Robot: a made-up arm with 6 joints.
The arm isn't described. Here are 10 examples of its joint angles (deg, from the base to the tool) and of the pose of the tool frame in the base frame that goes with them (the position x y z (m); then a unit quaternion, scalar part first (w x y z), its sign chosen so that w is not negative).
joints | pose
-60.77 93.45 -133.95 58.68 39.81 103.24 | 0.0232 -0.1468 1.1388 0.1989 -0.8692 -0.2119 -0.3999
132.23 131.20 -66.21 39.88 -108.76 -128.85 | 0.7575 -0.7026 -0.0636 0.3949 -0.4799 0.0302 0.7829
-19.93 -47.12 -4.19 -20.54 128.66 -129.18 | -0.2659 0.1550 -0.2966 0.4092 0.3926 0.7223 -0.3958
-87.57 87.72 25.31 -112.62 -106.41 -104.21 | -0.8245 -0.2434 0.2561 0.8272 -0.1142 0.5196 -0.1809
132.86 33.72 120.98 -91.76 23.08 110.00 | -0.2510 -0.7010 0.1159 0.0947 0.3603 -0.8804 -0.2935
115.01 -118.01 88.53 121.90 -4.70 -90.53 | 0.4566 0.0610 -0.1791 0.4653 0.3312 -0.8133 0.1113
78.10 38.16 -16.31 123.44 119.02 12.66 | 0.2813 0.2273 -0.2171 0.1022 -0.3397 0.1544 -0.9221
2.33 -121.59 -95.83 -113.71 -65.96 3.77 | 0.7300 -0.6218 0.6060 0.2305 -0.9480 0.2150 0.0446
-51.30 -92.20 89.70 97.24 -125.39 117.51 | -0.2674 -0.2575 0.5349 0.9765 0.0369 0.2054 -0.0546
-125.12 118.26 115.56 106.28 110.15 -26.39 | -0.0212 0.0310 0.0880 0.2098 -0.9234 0.0677 -0.3140
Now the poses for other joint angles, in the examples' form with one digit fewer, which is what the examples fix.
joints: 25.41 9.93 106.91 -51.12 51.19 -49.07
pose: -0.155 -0.473 0.428 0.109 0.677 0.682 -0.254
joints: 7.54 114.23 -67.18 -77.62 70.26 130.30
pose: -0.748 -0.637 -0.121 0.466 -0.193 0.843 0.186
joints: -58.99 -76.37 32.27 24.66 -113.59 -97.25
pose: -0.763 -0.133 0.264 0.553 -0.317 0.698 -0.326
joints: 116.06 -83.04 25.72 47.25 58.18 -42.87
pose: 0.488 -0.333 0.384 0.104 0.054 0.944 0.309
